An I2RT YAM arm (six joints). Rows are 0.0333 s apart.
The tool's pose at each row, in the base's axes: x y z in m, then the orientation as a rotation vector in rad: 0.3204, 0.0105, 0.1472, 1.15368, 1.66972, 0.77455; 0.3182, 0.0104, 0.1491, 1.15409, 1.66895, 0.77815; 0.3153, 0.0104, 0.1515, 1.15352, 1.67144, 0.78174; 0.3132, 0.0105, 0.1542, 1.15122, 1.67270, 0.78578; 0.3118, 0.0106, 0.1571, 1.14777, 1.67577, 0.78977; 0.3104, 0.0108, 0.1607, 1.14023, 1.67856, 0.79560; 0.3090, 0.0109, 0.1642, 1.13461, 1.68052, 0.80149; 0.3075, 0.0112, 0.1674, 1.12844, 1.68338, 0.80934; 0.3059, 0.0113, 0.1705, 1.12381, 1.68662, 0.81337; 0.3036, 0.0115, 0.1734, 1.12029, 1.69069, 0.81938; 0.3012, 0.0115, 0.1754, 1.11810, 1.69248, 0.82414; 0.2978, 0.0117, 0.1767, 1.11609, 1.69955, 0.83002; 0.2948, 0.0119, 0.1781, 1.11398, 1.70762, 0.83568; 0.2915, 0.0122, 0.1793, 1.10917, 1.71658, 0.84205
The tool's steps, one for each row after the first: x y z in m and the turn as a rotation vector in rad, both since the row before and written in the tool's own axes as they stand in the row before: -0.0005, 0.0009, -0.0027, -0.00174, 0.00142, 0.00209; -0.0004, 0.0011, -0.0036, -0.00060, 0.00385, 0.00074; -0.0005, 0.0017, -0.0029, -0.00238, 0.00319, 0.00004; -0.0007, 0.0021, -0.0024, -0.00206, 0.00452, -0.00113; -0.0008, 0.0027, -0.0026, -0.00524, 0.00538, -0.00298; -0.0009, 0.0026, -0.0026, -0.00463, 0.00479, -0.00148; -0.0006, 0.0024, -0.0025, -0.00531, 0.00657, -0.00111; -0.0007, 0.0022, -0.0026, -0.00259, 0.00473, -0.00190; -0.0004, 0.0019, -0.0032, -0.00242, 0.00643, -0.00039; -0.0003, 0.0010, -0.0030, -0.00233, 0.00401, 0.00037; 0.0003, 0.0001, -0.0036, 0.00003, 0.00857, 0.00004; 0.0003, 0.0003, -0.0033, 0.00061, 0.00920, -0.00030; 0.0005, 0.0001, -0.0035, -0.00064, 0.01033, -0.00195
